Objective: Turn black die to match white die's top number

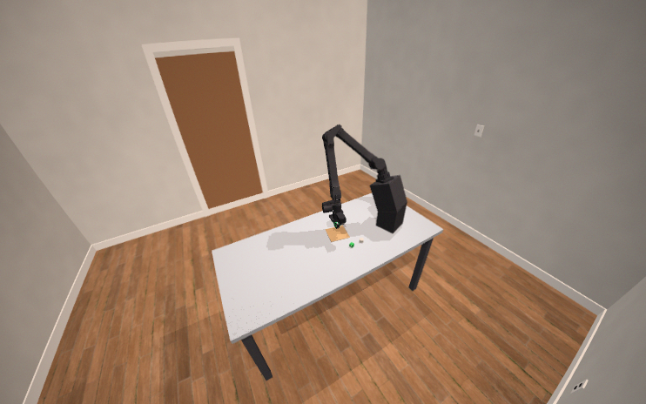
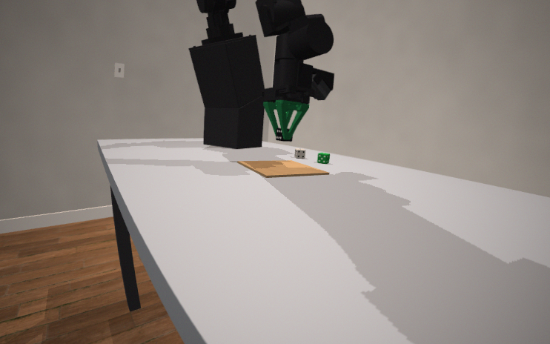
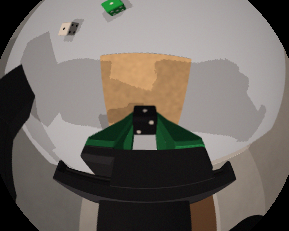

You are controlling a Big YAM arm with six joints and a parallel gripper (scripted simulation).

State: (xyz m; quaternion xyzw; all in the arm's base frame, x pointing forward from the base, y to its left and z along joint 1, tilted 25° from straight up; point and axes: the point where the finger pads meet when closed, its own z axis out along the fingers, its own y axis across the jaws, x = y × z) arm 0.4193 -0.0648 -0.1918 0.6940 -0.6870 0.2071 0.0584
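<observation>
My gripper is now 7 cm above the tan mat. From my hand the other things lie so: black die right at my hand; green die 4 cm behind, 16 cm to the left, 6 cm below; white die 12 cm behind, 15 cm to the left, 6 cm below.
</observation>
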